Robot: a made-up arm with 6 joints.
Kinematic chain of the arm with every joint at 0, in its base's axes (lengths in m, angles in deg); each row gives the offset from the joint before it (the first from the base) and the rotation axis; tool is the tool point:
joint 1: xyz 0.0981 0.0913 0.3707 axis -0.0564 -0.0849 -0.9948
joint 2: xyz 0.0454 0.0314 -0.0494 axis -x
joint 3: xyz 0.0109 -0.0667 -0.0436 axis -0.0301 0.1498 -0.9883
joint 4: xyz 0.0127 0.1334 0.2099 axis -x
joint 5: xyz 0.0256 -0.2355 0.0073 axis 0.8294 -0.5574 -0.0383
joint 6: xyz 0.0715 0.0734 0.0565 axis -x
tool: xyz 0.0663 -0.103 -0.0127
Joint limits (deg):
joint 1: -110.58..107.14
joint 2: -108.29..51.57
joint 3: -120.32..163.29
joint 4: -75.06..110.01
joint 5: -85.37..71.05
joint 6: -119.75..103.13
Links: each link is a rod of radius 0.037 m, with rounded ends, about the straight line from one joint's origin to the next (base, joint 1, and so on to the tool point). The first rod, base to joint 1, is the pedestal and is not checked.
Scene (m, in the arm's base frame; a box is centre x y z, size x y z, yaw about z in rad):
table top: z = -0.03
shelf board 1: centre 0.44 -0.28 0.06 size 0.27 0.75 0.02 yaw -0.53
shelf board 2: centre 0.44 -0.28 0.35 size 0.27 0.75 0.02 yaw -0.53
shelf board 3: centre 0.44 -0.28 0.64 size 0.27 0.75 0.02 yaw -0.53
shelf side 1: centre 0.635 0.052 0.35 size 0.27 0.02 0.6 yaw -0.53
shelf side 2: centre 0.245 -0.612 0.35 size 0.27 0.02 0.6 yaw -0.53
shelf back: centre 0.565 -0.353 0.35 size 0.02 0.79 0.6 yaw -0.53
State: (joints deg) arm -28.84 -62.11 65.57 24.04 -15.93 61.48
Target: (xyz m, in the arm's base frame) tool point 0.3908 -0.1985 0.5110
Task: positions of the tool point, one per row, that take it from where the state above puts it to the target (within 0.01 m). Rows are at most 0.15 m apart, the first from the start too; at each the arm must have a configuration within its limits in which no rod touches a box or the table.
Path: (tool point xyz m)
1: 0.4221 -0.1281 0.2226
2: 0.3868 -0.1128 0.2294
3: 0.3483 -0.0926 0.2339
4: 0.3095 -0.0670 0.2312
5: 0.2745 -0.0356 0.2184
6: 0.2954 -0.0838 0.3048
7: 0.2868 -0.1176 0.4061
8: 0.2586 -0.1211 0.5110
9: 0.2855 -0.1419 0.5229
10: 0.3185 -0.1628 0.5266
11: 0.3545 -0.1821 0.5222
12: 0.3908 -0.1985 0.5110

